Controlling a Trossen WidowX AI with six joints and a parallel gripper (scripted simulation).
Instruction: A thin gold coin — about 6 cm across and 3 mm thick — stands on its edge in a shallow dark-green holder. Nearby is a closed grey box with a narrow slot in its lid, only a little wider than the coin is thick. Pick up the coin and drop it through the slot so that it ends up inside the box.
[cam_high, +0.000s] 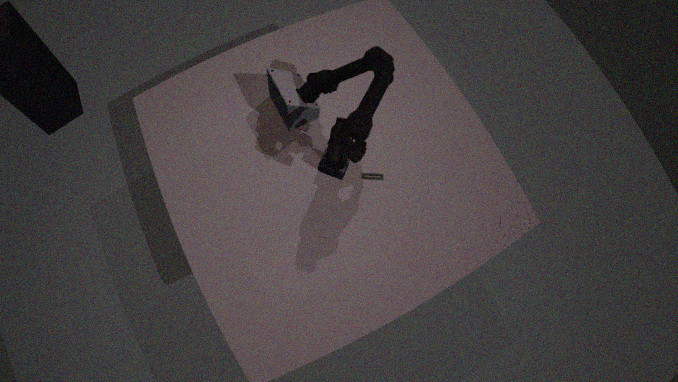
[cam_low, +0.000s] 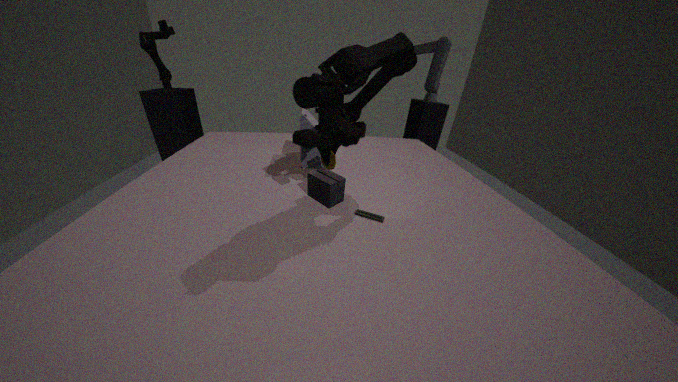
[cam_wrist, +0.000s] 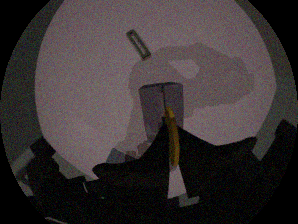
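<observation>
The gold coin is 20 mm above my gripper tip.
</observation>
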